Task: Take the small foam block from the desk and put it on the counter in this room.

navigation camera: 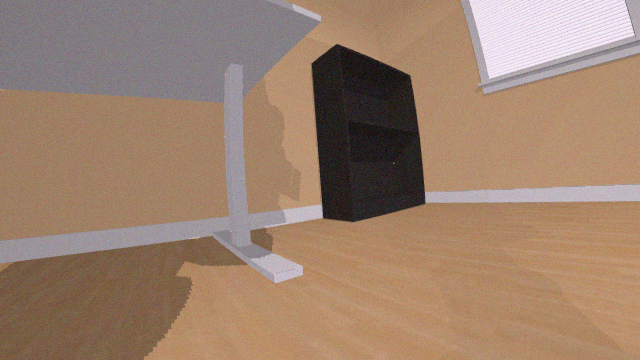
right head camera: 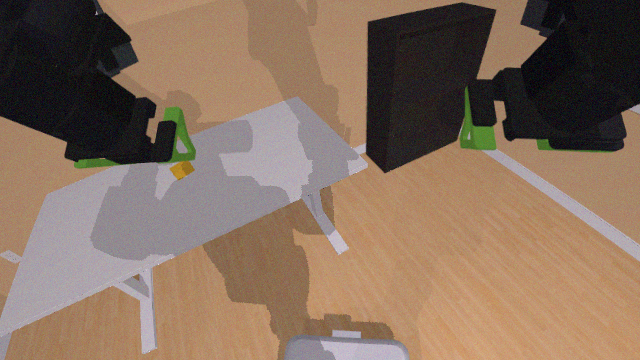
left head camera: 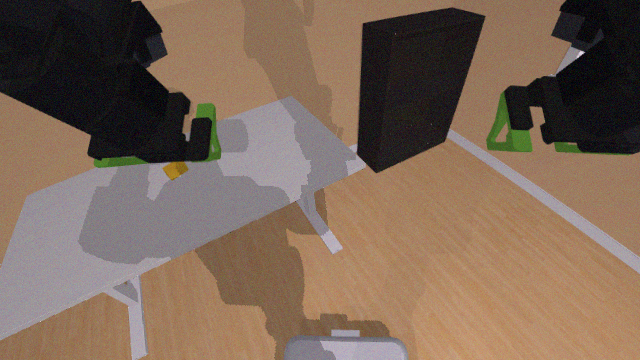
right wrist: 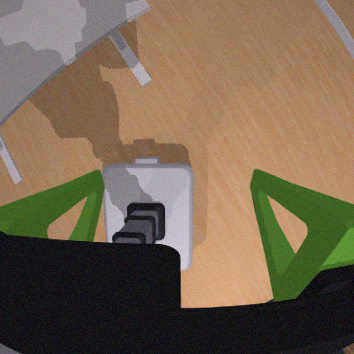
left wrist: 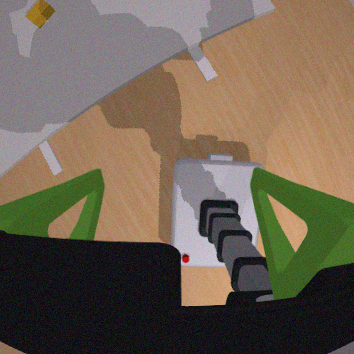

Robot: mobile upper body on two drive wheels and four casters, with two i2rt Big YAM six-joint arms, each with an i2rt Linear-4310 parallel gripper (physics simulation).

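Frame: origin at the left arm's base, x ahead, y left, z up, level; centimetres.
Seen in the pictures: left gripper, fingertip midpoint: [right head camera: 164, 157] [left head camera: 186, 156] [left wrist: 176, 176]; right gripper, fingertip midpoint: [right head camera: 500, 143] [left head camera: 522, 145] [right wrist: 176, 177].
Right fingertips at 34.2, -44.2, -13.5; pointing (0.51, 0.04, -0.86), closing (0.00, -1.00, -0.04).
A point is followed by its place in that frame, as x, y, z.
The small foam block [left head camera: 175, 170] {84.7, 53.2, -65.3} [right head camera: 182, 170] {84.9, 52.9, -65.3} [left wrist: 40, 13] {85.2, 52.9, -64.7}, a yellow cube, lies on the white-grey desk [left head camera: 50, 215] {61.0, 109.5, -69.0} [right head camera: 65, 215] {59.8, 108.9, -69.0} [left wrist: 125, 45] {71.0, 20.1, -69.0} [right wrist: 50, 25] {88.2, 7.4, -69.0} [navigation camera: 125, 50] {93.0, 31.1, -71.5}. My left gripper [left head camera: 157, 161] [right head camera: 135, 162] [left wrist: 176, 176] {33.6, 0.5, -13.7} is open and empty. In both head views it appears just above the block; in the left wrist view the block is at the upper left, well beyond the fingers. My right gripper [left head camera: 552, 147] [right head camera: 520, 145] {34.2, -44.2, -13.5} [right wrist: 176, 177] {34.2, -44.2, -13.5} is open and empty, off to the right of the desk. The counter does not show in these views.
A black bookcase [left head camera: 375, 100] {164.1, -45.3, -79.4} [right head camera: 382, 100] {163.9, -45.4, -80.1} [navigation camera: 332, 135] {166.2, -44.1, -90.8} stands against the wall beyond the desk's right end. Desk legs [left head camera: 137, 320] [right head camera: 148, 320] [navigation camera: 237, 150] {111.9, -2.0, -105.0} reach the wooden floor. A window [navigation camera: 550, 35] {116.3, -178.4, -39.7} is at the upper right. My base [left head camera: 345, 350] {26.4, -22.4, -115.0} [right head camera: 347, 350] {26.8, -23.1, -115.0} shows at the bottom.
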